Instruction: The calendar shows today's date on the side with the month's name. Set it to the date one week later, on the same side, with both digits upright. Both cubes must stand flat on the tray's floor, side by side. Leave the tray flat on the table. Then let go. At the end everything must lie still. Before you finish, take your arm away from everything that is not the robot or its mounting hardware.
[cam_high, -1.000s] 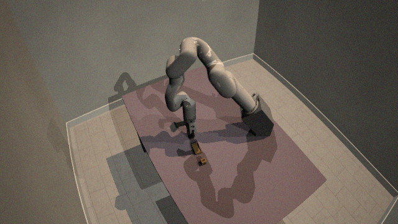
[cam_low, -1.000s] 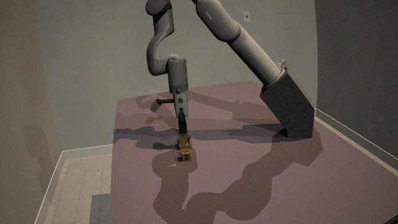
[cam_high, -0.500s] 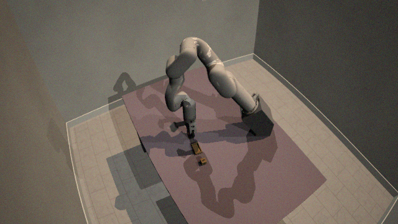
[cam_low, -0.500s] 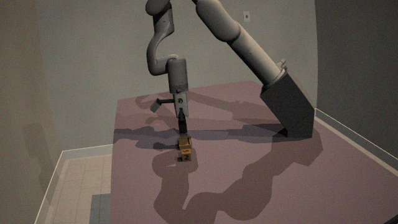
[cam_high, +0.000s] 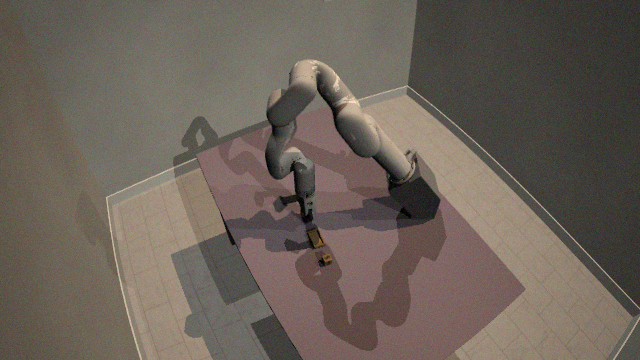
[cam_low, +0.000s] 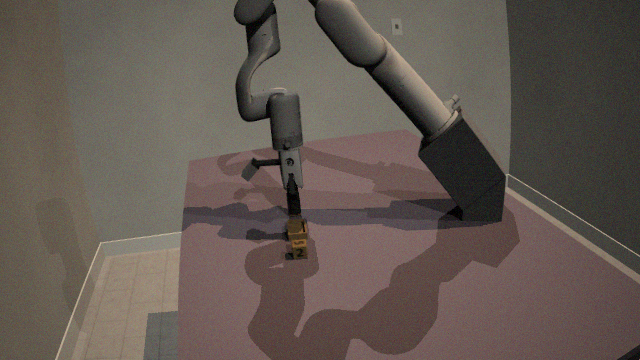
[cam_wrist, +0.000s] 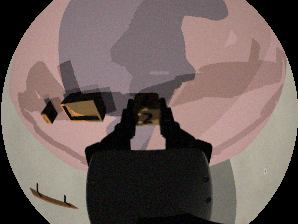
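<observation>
My hand is 210 mm to the right of the yellow digit cube, 70 mm short of it and 10 mm above it. Also, from my hand: tray: 100 mm to the left, 30 mm ahead, 20 mm below.
</observation>
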